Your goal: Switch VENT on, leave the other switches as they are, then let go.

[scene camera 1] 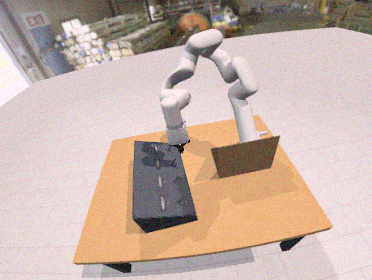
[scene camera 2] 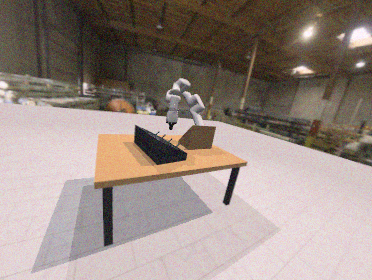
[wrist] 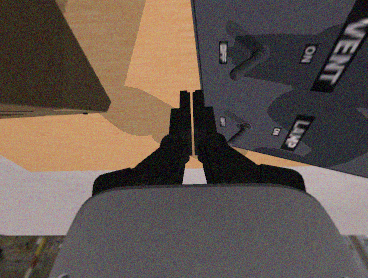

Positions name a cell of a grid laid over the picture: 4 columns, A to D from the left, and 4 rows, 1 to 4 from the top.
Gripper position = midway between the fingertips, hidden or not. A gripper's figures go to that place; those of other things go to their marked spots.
Scene:
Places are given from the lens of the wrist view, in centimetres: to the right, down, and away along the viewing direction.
my gripper (wrist: C2): 1, -3, 13
dark sloped switch panel (wrist: D2): 14, -4, 20

